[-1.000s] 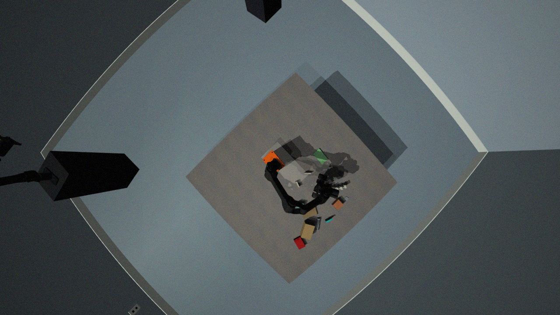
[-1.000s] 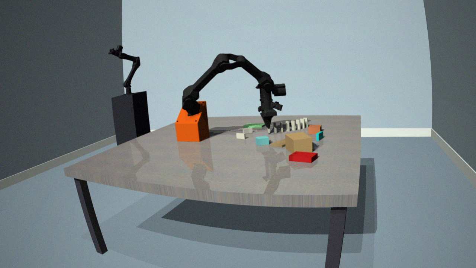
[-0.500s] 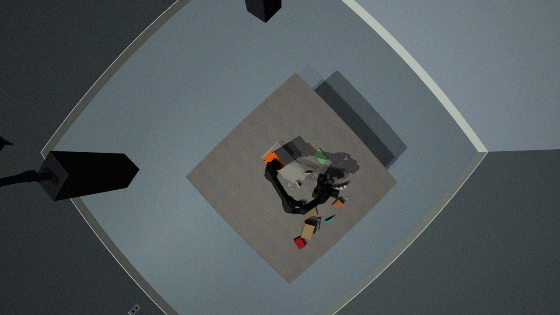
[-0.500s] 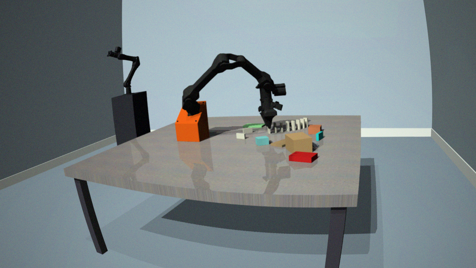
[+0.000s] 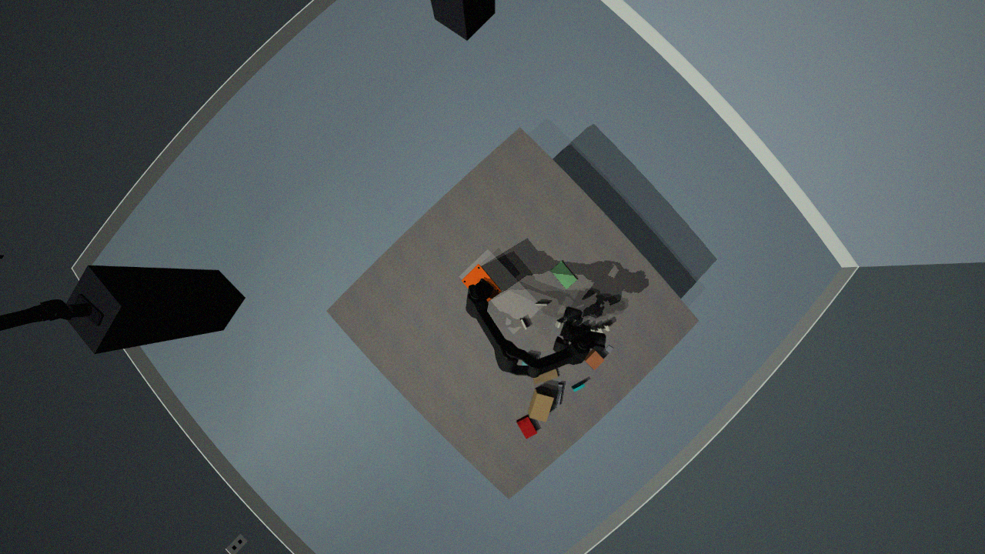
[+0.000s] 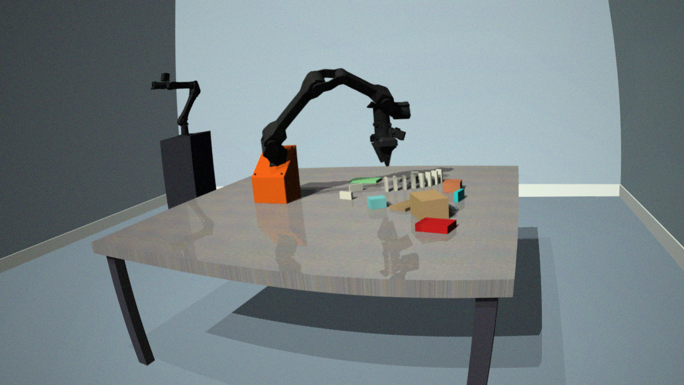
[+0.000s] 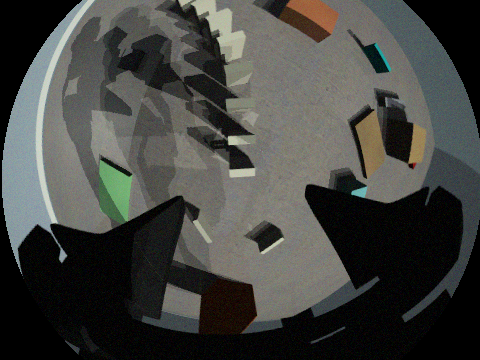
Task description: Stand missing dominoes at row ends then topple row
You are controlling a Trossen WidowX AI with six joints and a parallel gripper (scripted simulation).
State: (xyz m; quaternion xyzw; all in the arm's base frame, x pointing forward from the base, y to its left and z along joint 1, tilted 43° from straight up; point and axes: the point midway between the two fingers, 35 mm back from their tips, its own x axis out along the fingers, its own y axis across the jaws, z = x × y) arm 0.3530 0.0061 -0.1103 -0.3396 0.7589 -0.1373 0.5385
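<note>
Now: the flat green block 12 cm behind my gripper tip, 19 cm to the left of it and 9 cm below it. From my gripper tip the other things lie so: orange block (24 cm ahead, 2 cm to the right, 8 cm below); cyan block (1 cm ahead, 22 cm to the right, 8 cm below); flat tan slab (11 cm ahead, 22 cm to the right, 9 cm below).
</note>
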